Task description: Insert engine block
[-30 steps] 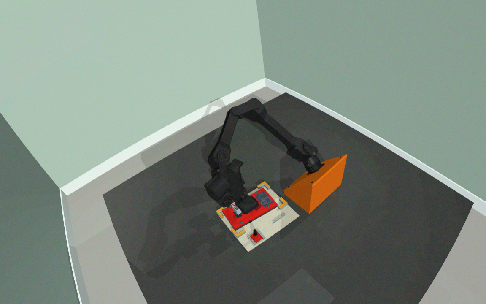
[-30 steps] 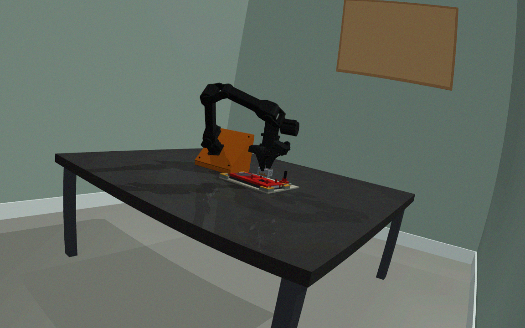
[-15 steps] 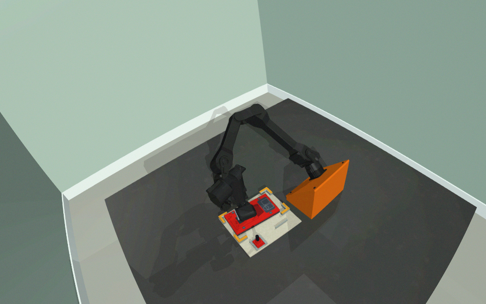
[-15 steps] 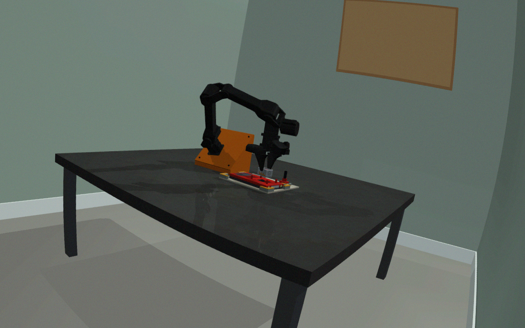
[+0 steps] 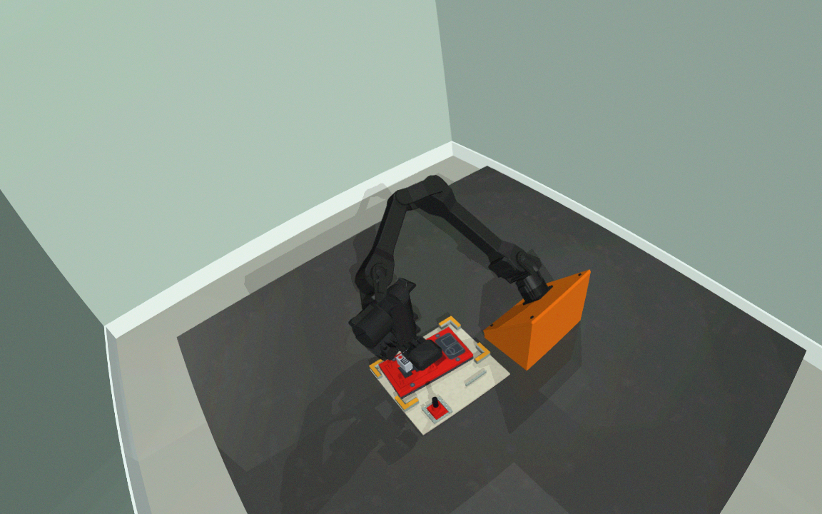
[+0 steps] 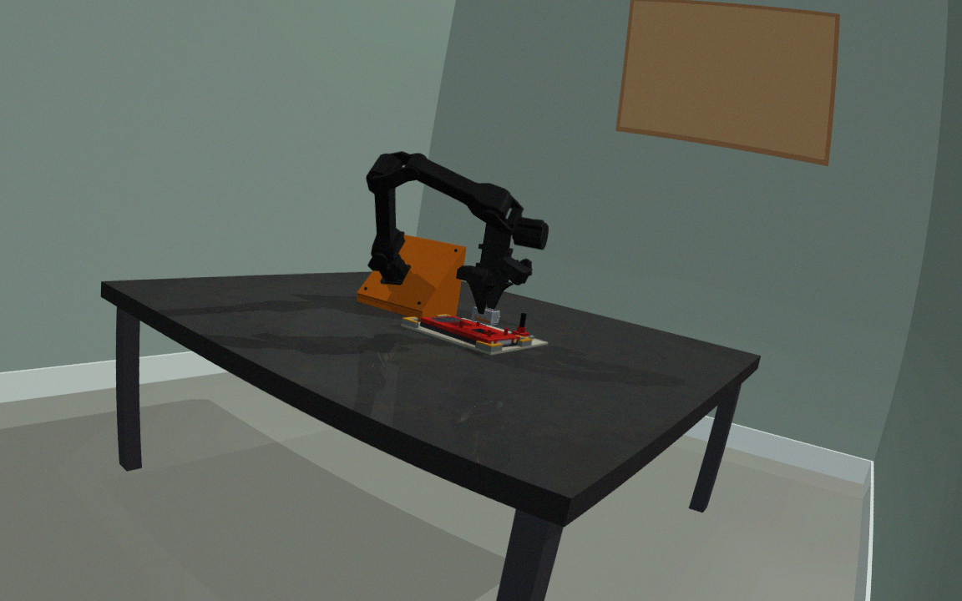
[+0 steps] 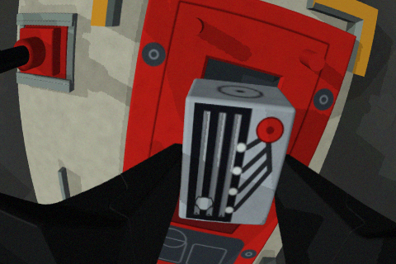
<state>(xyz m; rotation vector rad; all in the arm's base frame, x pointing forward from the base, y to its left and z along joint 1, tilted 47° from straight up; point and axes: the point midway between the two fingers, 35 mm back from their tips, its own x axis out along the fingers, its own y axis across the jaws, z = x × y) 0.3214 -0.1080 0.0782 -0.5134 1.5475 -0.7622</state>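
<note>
Right now the engine block is 10 mm below my gripper tip.
</note>
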